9 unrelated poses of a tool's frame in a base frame.
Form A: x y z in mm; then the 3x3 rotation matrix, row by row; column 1 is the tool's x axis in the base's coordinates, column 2 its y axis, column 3 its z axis. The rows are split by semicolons.
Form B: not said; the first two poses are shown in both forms.
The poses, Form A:
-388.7, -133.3, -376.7; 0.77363, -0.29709, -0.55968; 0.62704, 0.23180, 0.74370; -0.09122, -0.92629, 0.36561
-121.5, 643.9, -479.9; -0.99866, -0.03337, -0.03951; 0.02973, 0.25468, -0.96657; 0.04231, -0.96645, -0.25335
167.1, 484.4, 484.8; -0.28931, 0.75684, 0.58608; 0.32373, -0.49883, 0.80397; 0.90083, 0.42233, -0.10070
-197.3, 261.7, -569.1; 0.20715, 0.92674, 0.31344; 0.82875, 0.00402, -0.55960; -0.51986, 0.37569, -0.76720
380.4, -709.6, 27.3; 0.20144, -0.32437, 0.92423; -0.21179, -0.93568, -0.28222; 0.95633, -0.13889, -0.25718
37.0, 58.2, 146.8; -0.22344, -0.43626, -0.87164; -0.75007, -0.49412, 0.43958; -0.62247, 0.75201, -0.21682
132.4, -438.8, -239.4; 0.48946, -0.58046, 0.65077; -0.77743, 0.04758, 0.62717; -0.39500, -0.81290, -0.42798
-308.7, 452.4, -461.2; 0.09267, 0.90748, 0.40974; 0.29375, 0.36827, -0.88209; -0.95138, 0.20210, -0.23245
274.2, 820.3, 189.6; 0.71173, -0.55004, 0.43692; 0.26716, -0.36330, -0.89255; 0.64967, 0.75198, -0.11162
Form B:
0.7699, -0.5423, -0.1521, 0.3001, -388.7, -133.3, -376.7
0.0258, 0.0011, -0.7916, 0.6105, -121.5, 643.9, -479.9
0.1667, -0.5723, -0.4720, -0.6495, 167.1, 484.4, 484.8
0.3332, 0.7018, 0.6253, -0.0735, -197.3, 261.7, -569.1
0.0463, 0.7737, -0.1732, 0.6077, 380.4, -709.6, 27.3
0.1281, 0.6098, -0.4863, -0.6125, 37.0, 58.2, 146.8
0.5266, -0.6837, 0.4965, -0.0935, 132.4, -438.8, -239.4
0.5542, 0.4891, 0.6140, -0.2769, -308.7, 452.4, -461.2
0.5561, 0.7394, -0.0956, 0.3674, 274.2, 820.3, 189.6

